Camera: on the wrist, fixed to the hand. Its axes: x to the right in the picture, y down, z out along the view.
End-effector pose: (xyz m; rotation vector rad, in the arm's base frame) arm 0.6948 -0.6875 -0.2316 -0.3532 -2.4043 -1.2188
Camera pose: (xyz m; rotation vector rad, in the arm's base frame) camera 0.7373 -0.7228 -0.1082 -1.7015 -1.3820 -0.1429
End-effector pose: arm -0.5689 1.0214 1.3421 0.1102 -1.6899 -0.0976
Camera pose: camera -0.4690 1.1016 1.3851 -1.0484 -1.3966 1.2782
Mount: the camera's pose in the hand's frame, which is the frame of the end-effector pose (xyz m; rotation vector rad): 0.0199 0.0835 -0.1044 0.2423 -0.0426 1.5916
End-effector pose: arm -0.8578 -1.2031 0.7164 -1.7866 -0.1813 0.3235
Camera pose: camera -0.8104 -1.3138 0.6551 -1.3205 1.2633 1.4034
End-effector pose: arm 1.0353 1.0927 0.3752 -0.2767 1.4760 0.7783
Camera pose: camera 0.9004 1.0959 0.3681 1.2564 1.5451 1.7590
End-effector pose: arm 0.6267 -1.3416 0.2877 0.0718 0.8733 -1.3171
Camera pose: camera 0.6445 -1.2796 0.1689 0.7561 0.3530 0.0981
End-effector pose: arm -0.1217 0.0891 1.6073 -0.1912 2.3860 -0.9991
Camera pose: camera -0.1877 0.2069 1.6012 1.4763 1.5123 -0.3884
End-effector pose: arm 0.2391 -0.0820 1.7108 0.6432 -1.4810 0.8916
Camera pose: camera 0.2266 0.0525 1.7145 -0.5626 -1.8049 2.2487
